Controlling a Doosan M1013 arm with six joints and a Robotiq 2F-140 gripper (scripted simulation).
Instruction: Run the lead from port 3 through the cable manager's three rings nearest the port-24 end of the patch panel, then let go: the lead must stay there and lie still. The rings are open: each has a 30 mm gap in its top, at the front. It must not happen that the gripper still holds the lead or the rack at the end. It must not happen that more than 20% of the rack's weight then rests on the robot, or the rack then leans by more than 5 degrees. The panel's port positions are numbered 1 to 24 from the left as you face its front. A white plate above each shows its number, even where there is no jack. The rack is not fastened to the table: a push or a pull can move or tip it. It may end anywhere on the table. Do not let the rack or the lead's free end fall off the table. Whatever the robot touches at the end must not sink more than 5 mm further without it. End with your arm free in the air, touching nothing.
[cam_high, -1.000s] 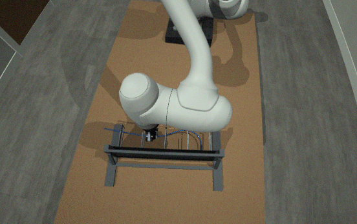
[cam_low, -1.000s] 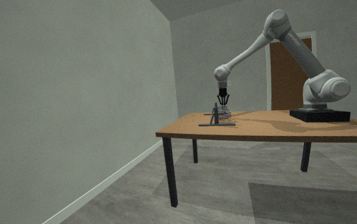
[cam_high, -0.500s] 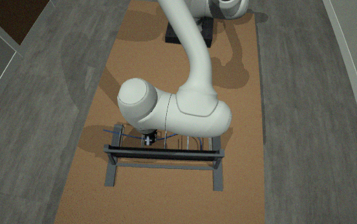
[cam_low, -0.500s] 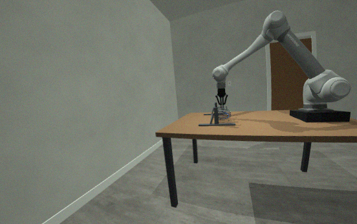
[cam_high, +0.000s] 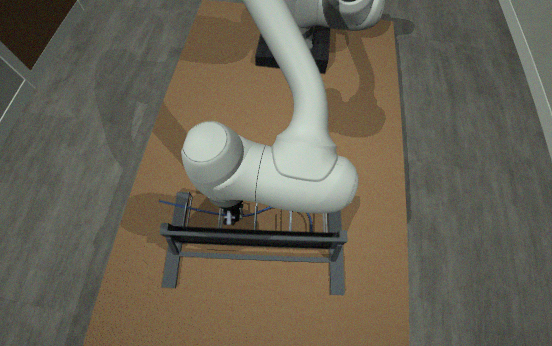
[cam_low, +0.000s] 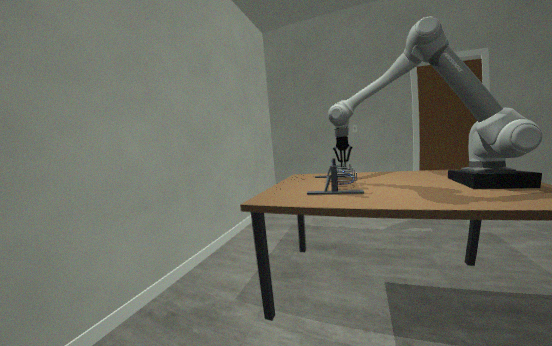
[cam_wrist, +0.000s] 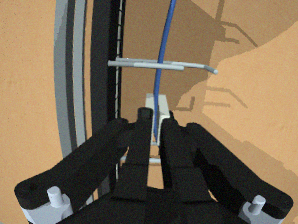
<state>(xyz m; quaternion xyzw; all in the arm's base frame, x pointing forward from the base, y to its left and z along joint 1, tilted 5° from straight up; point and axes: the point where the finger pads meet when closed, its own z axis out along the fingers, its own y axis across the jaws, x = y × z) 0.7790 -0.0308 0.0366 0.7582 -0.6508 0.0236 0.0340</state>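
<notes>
Now: hand 60 mm to the right of the dark grey rack, 50 mm short of it and 30 mm above it.
</notes>
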